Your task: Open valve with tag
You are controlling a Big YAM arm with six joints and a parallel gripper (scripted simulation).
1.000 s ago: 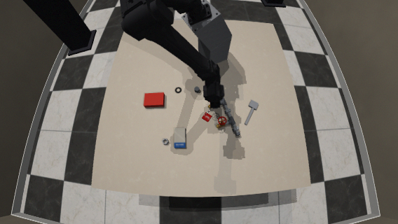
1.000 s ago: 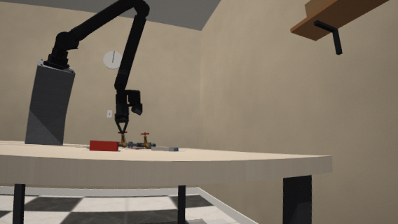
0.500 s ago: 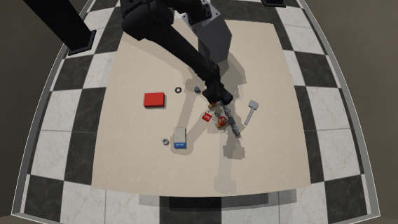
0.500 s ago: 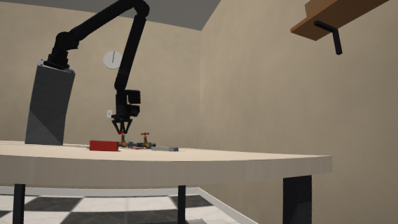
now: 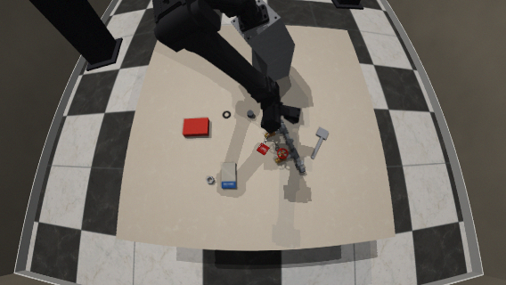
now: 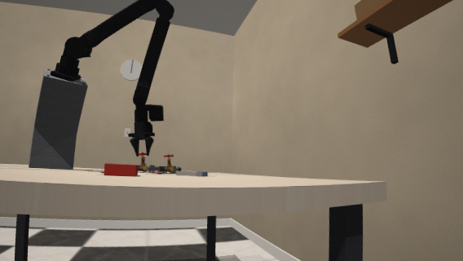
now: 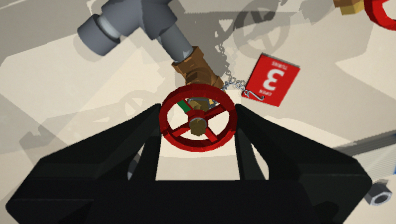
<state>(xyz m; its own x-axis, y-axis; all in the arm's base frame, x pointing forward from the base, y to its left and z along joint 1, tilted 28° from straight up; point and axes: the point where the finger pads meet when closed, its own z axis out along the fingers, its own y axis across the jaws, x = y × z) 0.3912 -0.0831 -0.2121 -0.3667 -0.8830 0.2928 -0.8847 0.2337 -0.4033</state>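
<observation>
The red tag lies 80 mm below my hand, 60 mm ahead of it and 50 mm to the right of it. The rest, counted from my hand: blue box 210 mm to the right, 160 mm ahead, 70 mm below; red block 340 mm to the right, 80 mm behind, 70 mm below; grey hammer-like tool 230 mm to the left, 80 mm below, 60 mm ahead.
</observation>
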